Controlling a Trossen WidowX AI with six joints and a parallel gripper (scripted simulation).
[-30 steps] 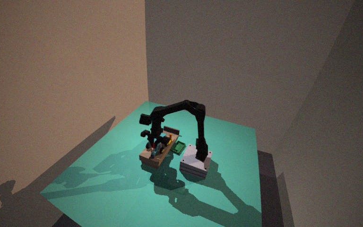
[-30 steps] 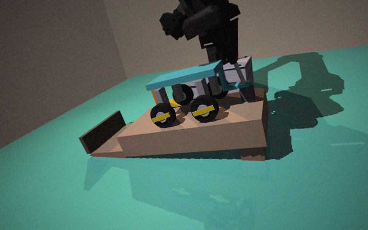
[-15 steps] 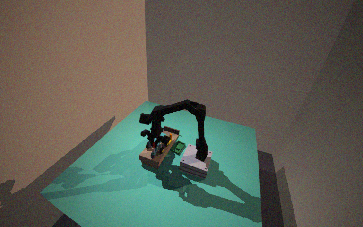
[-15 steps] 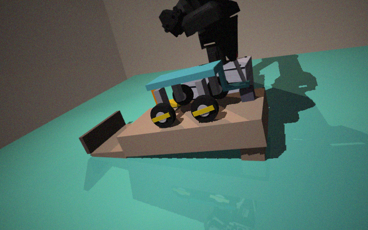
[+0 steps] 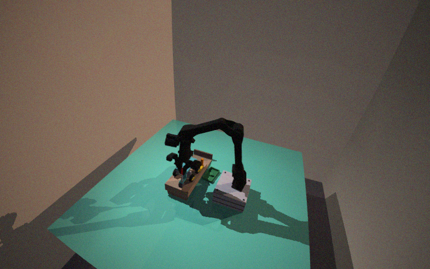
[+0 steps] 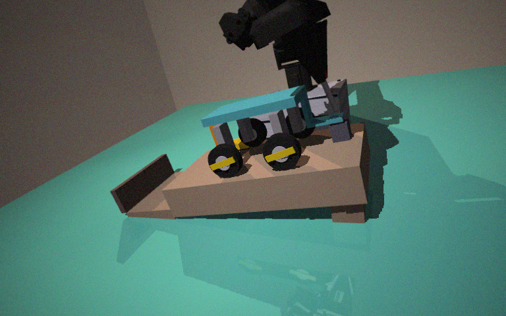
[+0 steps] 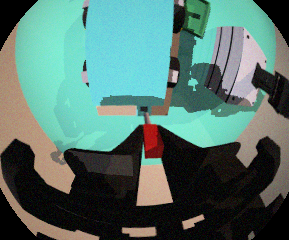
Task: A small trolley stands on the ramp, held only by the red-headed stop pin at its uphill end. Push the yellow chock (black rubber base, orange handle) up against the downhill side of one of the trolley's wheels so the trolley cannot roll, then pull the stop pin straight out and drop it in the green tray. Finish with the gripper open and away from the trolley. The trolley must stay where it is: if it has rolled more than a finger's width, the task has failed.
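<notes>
My gripper tip is now 21 cm to the left of the green tray, 17 cm above it and 7 cm past it. Round my gripper tip: brown ramp (12 cm below, 9 cm to the right, 4 cm ahead); then red-headed stop pin (right at my gripper tip); then blue trolley (9 cm to the right, 6 cm below, 4 cm ahead).
</notes>
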